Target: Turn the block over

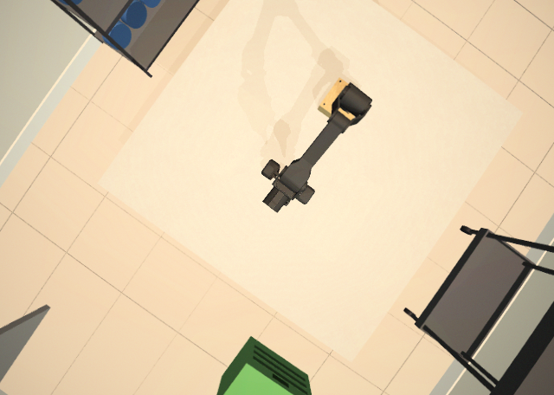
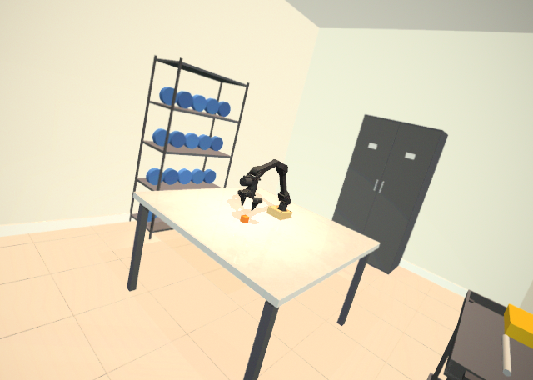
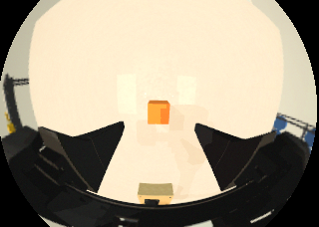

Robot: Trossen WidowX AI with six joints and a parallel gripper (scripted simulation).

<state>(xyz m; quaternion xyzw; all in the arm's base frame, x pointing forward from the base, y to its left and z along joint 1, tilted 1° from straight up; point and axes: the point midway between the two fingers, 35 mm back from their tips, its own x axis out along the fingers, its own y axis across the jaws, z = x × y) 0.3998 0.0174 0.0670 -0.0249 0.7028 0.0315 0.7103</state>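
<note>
Now: gripper tip 1 cm past the orange block and 8 cm above it.
</note>
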